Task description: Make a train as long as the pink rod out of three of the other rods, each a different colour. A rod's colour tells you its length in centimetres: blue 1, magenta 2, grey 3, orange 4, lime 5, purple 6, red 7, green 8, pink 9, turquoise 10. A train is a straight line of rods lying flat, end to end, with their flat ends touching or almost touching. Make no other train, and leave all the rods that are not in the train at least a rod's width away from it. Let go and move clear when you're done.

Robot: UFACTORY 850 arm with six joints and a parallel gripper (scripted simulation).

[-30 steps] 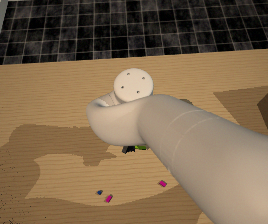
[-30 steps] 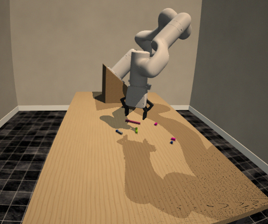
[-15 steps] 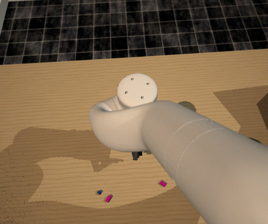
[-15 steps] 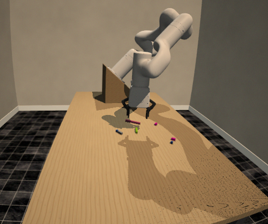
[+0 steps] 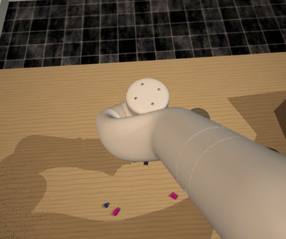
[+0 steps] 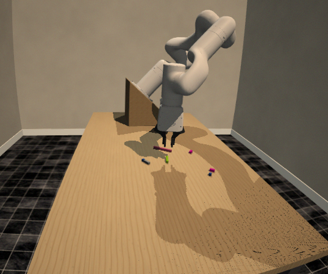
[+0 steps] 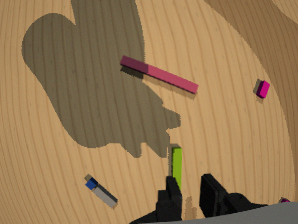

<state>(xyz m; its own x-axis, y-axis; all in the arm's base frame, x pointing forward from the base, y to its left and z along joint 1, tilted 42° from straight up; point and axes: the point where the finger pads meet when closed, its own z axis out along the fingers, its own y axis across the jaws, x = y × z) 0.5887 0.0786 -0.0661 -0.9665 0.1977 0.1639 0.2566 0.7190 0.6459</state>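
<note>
The lime rod lies 8 cm below my hand. The rest, counted from my hand: pink rod (11 cm behind, 8 cm below, 1 cm to the left); then grey rod (9 cm to the right, 8 cm below, 1 cm ahead).
</note>
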